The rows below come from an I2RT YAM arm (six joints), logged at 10 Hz.
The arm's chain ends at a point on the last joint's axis. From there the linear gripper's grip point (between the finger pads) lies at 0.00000 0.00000 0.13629 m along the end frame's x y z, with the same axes.
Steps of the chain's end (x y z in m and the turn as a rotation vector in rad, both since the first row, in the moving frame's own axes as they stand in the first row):
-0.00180 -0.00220 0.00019 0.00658 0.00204 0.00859
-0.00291 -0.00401 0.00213 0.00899 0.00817 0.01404
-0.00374 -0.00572 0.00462 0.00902 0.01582 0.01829
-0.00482 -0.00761 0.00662 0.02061 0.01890 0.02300
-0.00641 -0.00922 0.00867 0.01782 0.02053 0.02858
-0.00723 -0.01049 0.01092 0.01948 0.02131 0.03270
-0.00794 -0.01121 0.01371 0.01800 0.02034 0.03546
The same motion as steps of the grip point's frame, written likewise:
-0.00152 -0.00310 0.00019 0.00658 0.00204 0.00859
-0.00179 -0.00523 0.00212 0.00899 0.00817 0.01404
-0.00157 -0.00693 0.00460 0.00902 0.01582 0.01829
-0.00221 -0.01039 0.00657 0.02061 0.01890 0.02300
-0.00358 -0.01161 0.00862 0.01782 0.02053 0.02858
-0.00428 -0.01310 0.01086 0.01948 0.02131 0.03270
-0.00513 -0.01361 0.01366 0.01800 0.02034 0.03546

